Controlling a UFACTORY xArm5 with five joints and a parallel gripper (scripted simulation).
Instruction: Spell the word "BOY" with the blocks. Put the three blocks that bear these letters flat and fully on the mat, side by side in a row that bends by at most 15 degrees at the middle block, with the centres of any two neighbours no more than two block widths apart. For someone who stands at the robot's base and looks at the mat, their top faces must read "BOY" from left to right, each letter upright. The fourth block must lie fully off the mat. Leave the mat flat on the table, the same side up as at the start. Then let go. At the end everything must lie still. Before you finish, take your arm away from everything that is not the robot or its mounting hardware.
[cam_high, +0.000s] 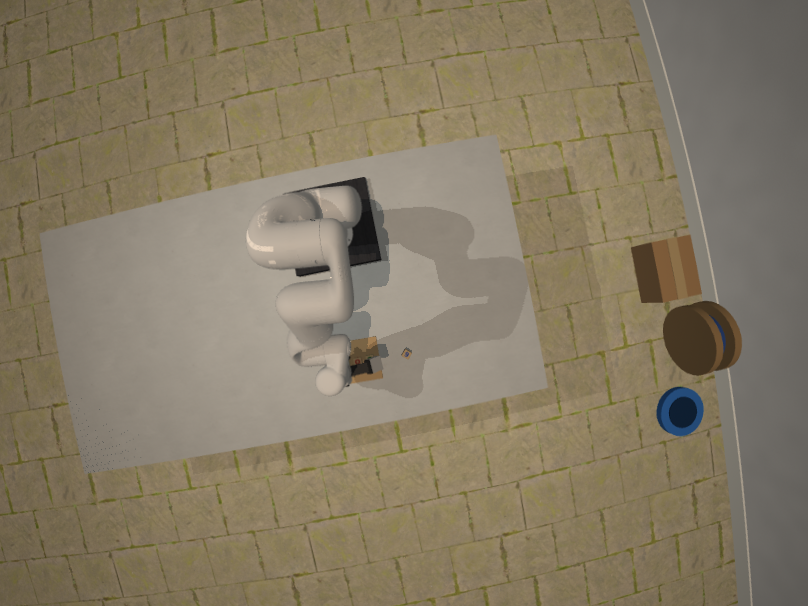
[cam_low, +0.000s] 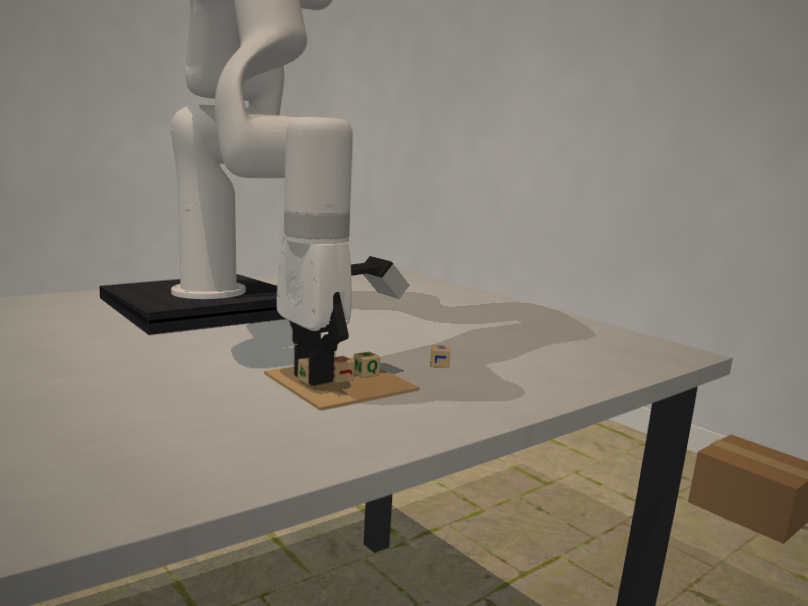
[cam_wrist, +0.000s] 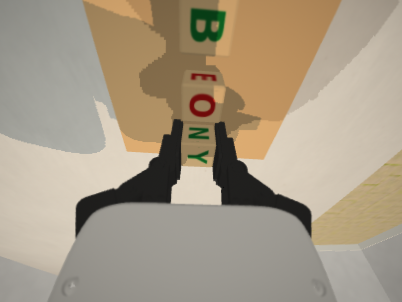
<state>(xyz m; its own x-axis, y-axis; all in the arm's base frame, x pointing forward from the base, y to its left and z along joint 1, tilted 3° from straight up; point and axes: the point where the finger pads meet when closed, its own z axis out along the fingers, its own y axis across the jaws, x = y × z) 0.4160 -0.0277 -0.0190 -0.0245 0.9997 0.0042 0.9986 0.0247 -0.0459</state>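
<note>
Right now the tan mat is 40 mm to the left of my hand and 30 mm below it.
</note>
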